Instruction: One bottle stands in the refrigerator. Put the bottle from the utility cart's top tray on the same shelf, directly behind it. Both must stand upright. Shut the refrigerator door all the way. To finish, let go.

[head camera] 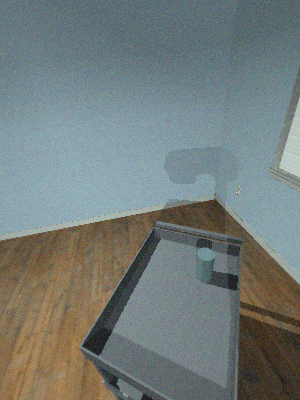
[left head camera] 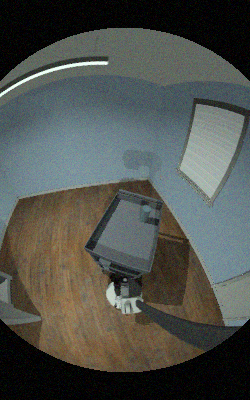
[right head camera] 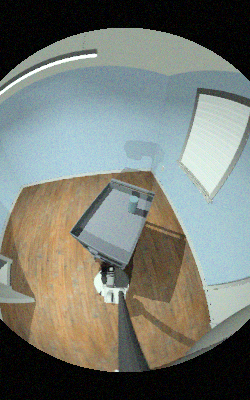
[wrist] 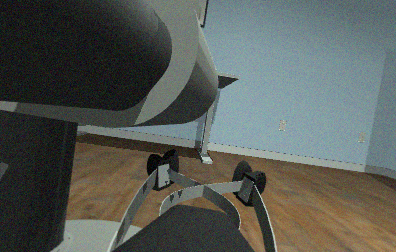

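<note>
A blue-green bottle stands upright near the far right corner of the utility cart's grey top tray. The cart stands close in front of the robot's base. My gripper is open and empty in the wrist view, its two fingertips apart above the floor, away from the bottle. At the left edge of both side head views, part of a pale unit that looks like the refrigerator shows, with its door standing out. Its shelves and the bottle in it do not show.
Blue walls meet in a corner behind the cart, and a window is on the right wall. The robot's white base is at the cart's near end. A table leg shows beyond the gripper.
</note>
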